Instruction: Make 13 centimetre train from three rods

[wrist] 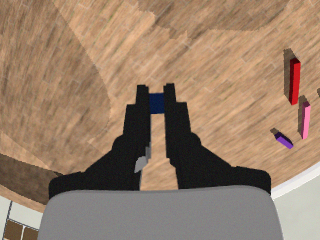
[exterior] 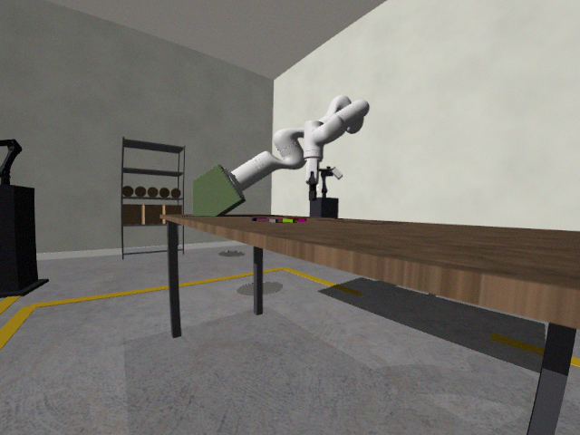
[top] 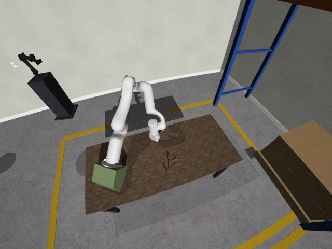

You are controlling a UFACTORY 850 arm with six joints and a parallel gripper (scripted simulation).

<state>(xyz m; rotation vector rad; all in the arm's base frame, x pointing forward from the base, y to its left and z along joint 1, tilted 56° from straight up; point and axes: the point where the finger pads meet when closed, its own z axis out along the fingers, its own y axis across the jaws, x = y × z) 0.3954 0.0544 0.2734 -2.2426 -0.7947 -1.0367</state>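
Now: the lime rod 180 mm ahead of my hand, 200 mm to the right of it and 90 mm below it. Also, from my hand: blue rod (20 mm below); then magenta rod (180 mm ahead, 150 mm to the right, 90 mm below); then red rod (110 mm ahead, 140 mm to the right, 90 mm below).
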